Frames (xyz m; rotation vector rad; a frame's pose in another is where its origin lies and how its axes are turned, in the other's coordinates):
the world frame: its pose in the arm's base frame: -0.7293 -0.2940 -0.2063 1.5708 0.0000 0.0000
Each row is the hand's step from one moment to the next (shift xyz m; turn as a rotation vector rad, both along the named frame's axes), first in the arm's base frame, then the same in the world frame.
Working: the arm's base frame: its pose in the world frame: 0.7293 0.2063 -0.2940 -1.5708 0.0000 0.0000

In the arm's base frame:
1: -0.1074 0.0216 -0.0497 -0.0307 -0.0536 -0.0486
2: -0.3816 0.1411 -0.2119 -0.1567 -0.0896 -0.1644
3: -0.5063 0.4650 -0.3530 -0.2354 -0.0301 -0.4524
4: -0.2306 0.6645 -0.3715 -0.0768 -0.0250 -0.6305
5: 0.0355 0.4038 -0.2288 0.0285 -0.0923 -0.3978
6: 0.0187 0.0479 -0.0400 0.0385 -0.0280 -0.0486
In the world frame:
1: -0.1074 -0.0497 -0.0216 -0.0307 -0.0486 0.0536
2: -0.3816 -0.2119 -0.1411 -0.1567 -0.1644 0.0896
3: -0.5063 -0.3530 -0.4650 -0.2354 -0.4524 0.0301
4: -0.2306 -0.3715 -0.6645 -0.0768 -0.6305 0.0250
5: 0.0355 -0.2288 -0.4038 0.0285 -0.3978 0.0923
6: 0.0187 -0.0400 -0.0479 0.0385 -0.0486 0.0280

